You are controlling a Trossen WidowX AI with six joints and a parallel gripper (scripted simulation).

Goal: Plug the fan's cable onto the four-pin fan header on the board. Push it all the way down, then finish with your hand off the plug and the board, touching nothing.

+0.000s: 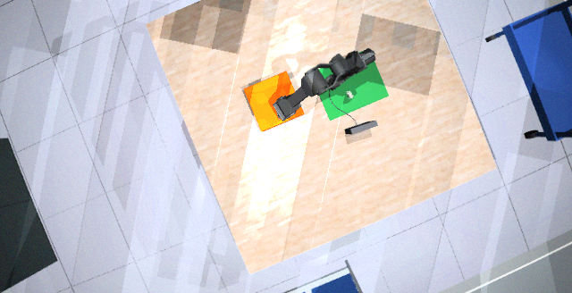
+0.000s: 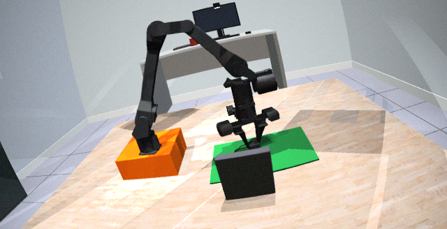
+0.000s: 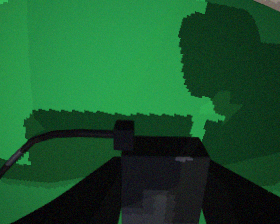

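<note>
The green board is 40 mm to the right of my gripper tip, 30 mm ahead of it and 20 mm below it. Round my gripper tip: black plug 10 mm to the right, 10 mm above; dark square fan 240 mm to the right, 50 mm above, 10 mm ahead.
</note>
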